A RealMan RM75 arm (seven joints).
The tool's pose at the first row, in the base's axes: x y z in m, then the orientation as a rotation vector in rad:
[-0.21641, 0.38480, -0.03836, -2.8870, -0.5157, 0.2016]
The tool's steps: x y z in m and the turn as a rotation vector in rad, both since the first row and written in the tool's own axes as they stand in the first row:
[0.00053, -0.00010, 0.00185, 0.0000, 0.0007, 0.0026]
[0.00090, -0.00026, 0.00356, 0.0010, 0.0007, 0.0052]
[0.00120, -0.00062, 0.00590, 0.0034, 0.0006, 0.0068]
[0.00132, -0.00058, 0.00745, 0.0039, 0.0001, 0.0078]
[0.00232, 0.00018, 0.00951, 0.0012, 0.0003, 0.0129]
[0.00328, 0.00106, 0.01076, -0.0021, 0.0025, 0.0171]
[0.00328, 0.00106, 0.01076, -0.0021, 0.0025, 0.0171]
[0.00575, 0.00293, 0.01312, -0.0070, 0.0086, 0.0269]
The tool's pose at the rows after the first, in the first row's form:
[-0.21626, 0.38540, -0.04019, -2.8878, -0.5119, 0.2010]
[-0.21626, 0.38597, -0.04185, -2.8876, -0.5079, 0.2016]
[-0.21649, 0.38682, -0.04407, -2.8858, -0.5050, 0.2024]
[-0.21663, 0.38709, -0.04559, -2.8856, -0.5035, 0.2034]
[-0.21580, 0.38710, -0.04786, -2.8898, -0.4969, 0.2034]
[-0.21483, 0.38685, -0.04936, -2.8942, -0.4912, 0.2002]
[-0.21483, 0.38685, -0.04936, -2.8942, -0.4912, 0.2002]
[-0.21232, 0.38642, -0.05230, -2.9016, -0.4772, 0.1918]

